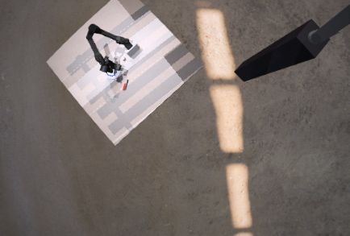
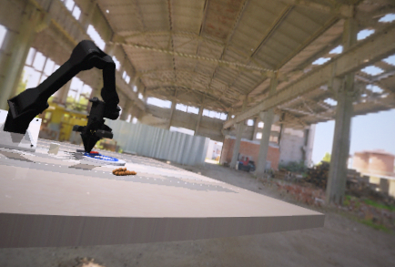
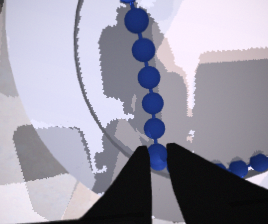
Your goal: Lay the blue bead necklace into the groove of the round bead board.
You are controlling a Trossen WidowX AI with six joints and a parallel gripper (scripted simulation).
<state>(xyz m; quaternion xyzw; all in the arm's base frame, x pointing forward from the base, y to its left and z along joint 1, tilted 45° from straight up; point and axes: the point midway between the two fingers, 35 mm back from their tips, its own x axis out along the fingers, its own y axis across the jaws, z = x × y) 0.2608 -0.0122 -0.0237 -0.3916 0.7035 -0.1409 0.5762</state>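
Now: the round white bead board 5 cm ahead of my gripper tip, 2 cm to the right of it and 1 cm below it. Also, from my gripper tip: small white block (12 cm behind, 1 cm to the right); red pen-like object (21 cm to the left, 7 cm ahead, 2 cm below).
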